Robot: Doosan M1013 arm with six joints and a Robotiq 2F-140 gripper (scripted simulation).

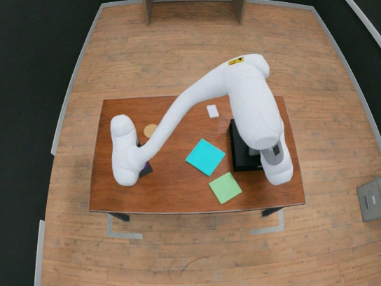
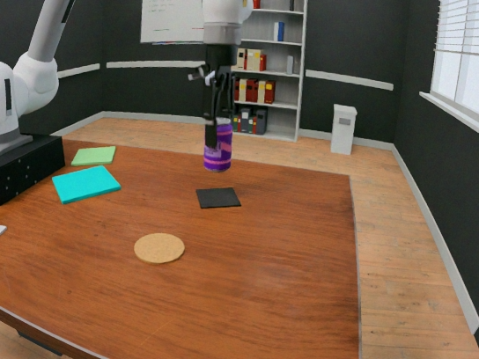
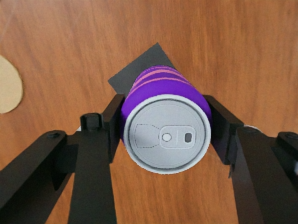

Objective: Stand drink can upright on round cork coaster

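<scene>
My gripper is now 5 cm past the round cork coaster, 27 cm to the left of it and 18 cm above it. From my hand the other things lie so: black square coaster 1 cm ahead, 2 cm to the right, 18 cm below; then purple drink can 4 cm below; then cyan pad 39 cm behind, 7 cm to the right, 17 cm below.
</scene>
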